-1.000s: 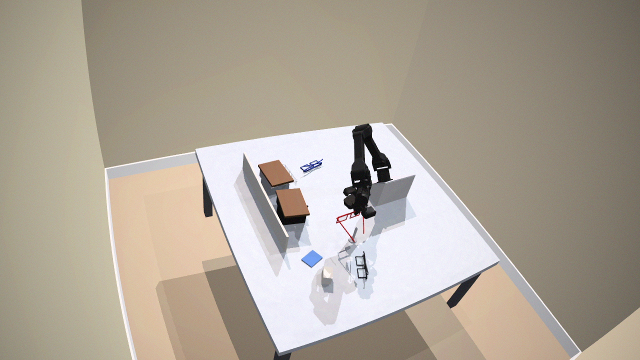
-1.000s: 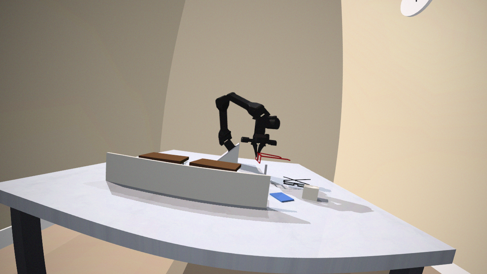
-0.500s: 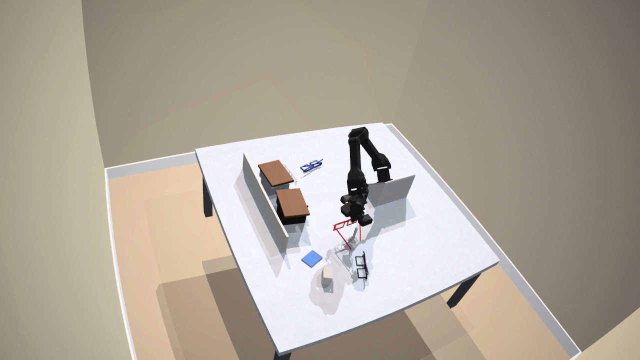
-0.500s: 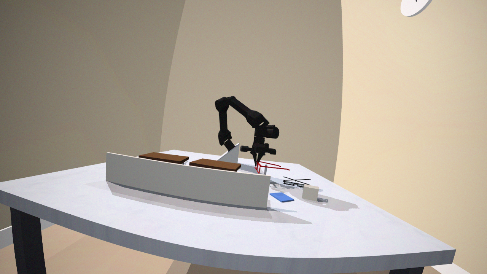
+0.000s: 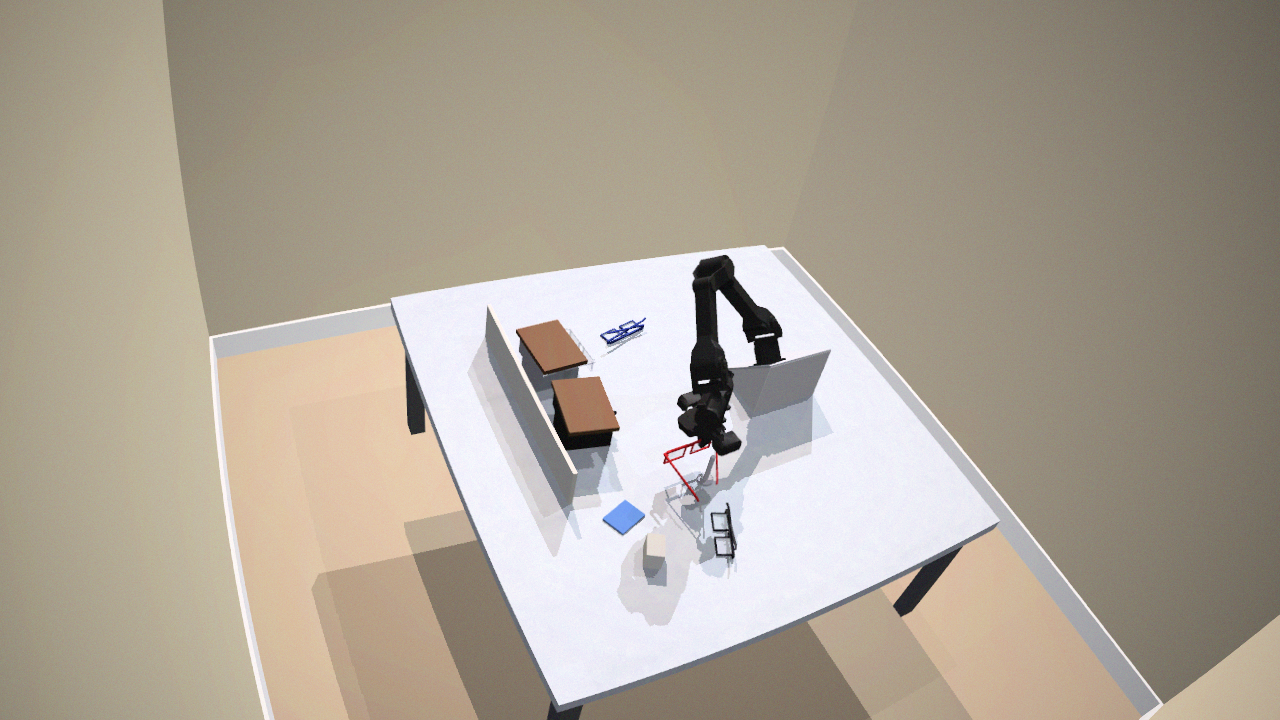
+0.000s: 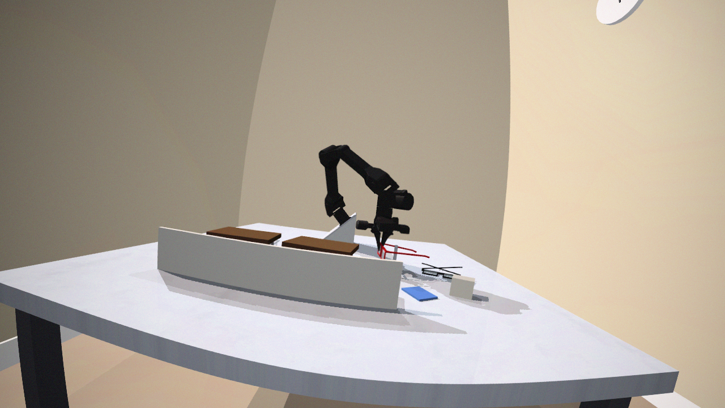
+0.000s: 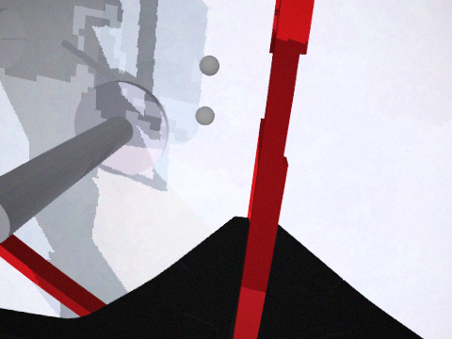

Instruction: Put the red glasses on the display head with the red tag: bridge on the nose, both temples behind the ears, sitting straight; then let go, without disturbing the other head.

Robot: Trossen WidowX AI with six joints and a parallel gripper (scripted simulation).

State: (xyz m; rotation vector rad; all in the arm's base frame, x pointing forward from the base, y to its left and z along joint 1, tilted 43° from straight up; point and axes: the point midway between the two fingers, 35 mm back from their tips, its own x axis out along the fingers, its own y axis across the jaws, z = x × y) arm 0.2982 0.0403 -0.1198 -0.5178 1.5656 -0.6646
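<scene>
The grey peg stand lies 10 mm ahead of my gripper tip, 60 mm to the left of it and 30 mm below it. The rest, counted from my gripper tip: blue card: 250 mm ahead, 60 mm to the left, 60 mm below; then white cube: 260 mm ahead, 180 mm to the left, 30 mm below; then dark head: 180 mm ahead, 190 mm to the right.
</scene>
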